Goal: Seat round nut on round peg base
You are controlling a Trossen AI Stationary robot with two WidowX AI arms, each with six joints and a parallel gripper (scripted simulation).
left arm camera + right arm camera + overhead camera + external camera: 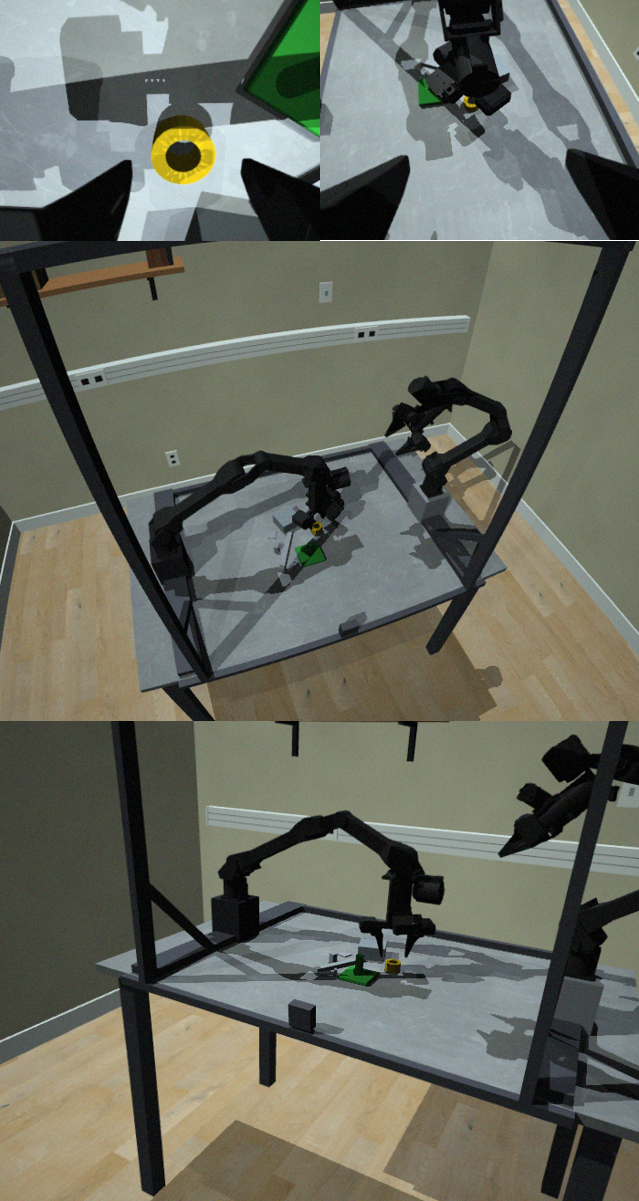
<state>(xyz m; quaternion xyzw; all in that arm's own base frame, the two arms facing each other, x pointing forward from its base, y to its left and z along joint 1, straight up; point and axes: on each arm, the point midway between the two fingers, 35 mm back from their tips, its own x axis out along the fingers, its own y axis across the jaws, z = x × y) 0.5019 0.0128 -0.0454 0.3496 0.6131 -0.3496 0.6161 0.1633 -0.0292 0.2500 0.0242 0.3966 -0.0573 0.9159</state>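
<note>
The thin grey bar is 60 mm behind my left hand, 130 mm to the left of it and 70 mm below it. The rest, counted from my left hand: grey block (60 mm ahead, 90 mm to the left, 50 mm below).
</note>
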